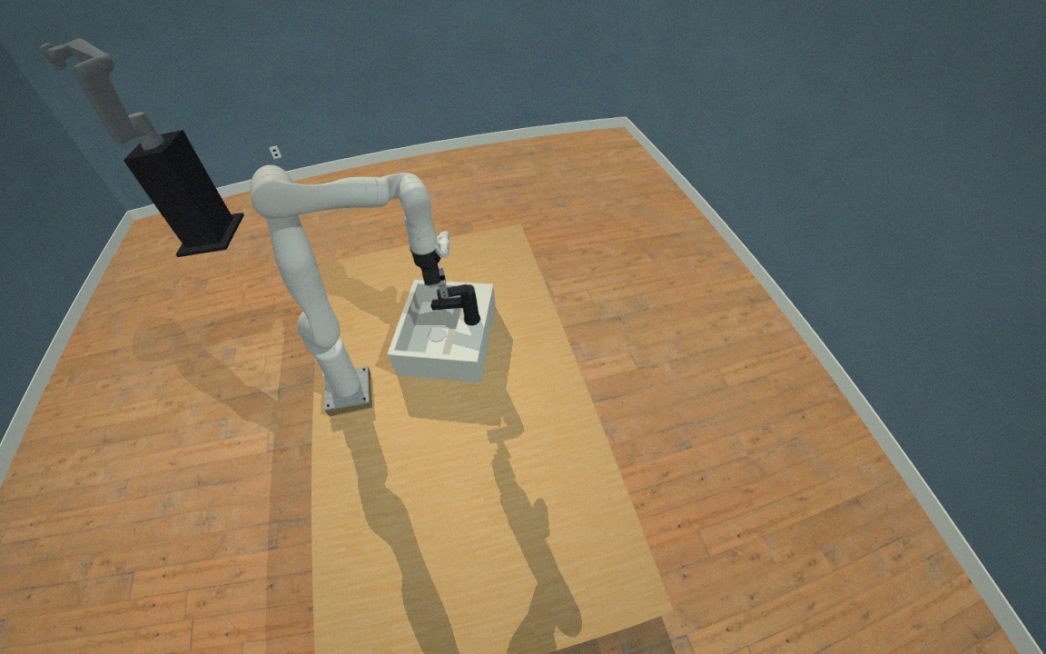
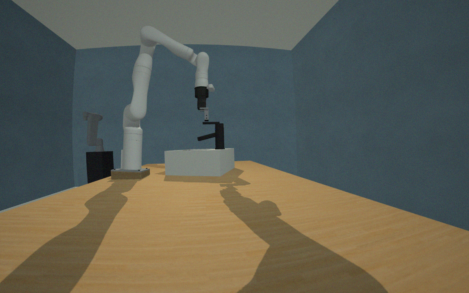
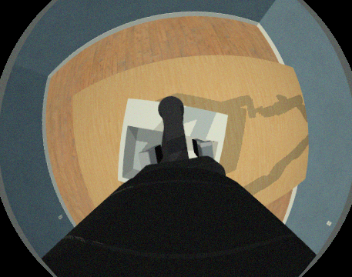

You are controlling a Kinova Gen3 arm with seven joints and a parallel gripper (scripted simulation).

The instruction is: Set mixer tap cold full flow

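The lever lies 2 cm ahead of my hand and 3 cm below it. The rest, counted from my hand: white basin: 5 cm behind, 3 cm to the left, 26 cm below.
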